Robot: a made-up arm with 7 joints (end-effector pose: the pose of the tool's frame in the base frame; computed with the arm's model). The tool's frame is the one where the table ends.
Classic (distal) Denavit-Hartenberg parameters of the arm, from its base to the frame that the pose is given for. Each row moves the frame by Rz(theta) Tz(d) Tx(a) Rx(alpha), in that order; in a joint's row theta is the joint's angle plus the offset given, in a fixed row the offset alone. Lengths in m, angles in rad.
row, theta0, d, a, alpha
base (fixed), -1.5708, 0.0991, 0, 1.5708
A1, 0, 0.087, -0.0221, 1.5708
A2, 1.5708, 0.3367, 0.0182, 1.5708
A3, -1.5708, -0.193, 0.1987, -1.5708
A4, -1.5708, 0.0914, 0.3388, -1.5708
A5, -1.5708, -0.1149, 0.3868, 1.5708
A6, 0, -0.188, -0.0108, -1.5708
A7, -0.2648, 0, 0.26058, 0
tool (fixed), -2.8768, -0.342, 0, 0
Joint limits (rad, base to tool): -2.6..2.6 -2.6..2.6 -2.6..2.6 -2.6..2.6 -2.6..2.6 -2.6..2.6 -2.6..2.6
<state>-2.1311 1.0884 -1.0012 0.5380 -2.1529 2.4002 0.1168</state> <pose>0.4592 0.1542 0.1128 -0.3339 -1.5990 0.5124</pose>
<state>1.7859 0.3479 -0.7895 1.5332 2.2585 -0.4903 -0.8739</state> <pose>0.3707 0.2649 0.5070 -1.2089 2.0314 -0.6463</pose>
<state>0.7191 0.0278 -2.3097 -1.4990 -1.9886 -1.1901 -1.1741</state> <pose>-0.1815 0.1732 -0.4011 2.0852 -0.3128 0.7304</pose>
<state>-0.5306 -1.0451 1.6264 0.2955 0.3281 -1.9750 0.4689</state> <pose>0.1682 -0.1212 -0.3630 -0.2239 2.4241 0.6660</pose>
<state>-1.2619 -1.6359 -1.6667 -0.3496 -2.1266 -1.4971 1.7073</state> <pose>-0.2793 -0.0818 0.1865 -1.6097 -0.2320 1.2198</pose>
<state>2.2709 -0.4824 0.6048 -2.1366 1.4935 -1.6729 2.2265</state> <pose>0.0444 -0.5746 -0.1237 0.1473 -2.3258 2.0844</pose>
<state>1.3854 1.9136 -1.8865 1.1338 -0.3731 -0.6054 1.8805</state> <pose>-0.7581 -0.2416 0.5898 -0.1795 0.8509 0.4808</pose>
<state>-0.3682 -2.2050 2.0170 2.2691 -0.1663 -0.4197 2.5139</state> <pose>0.0775 -0.4298 -1.1120 -1.3687 -0.9876 1.0983</pose>
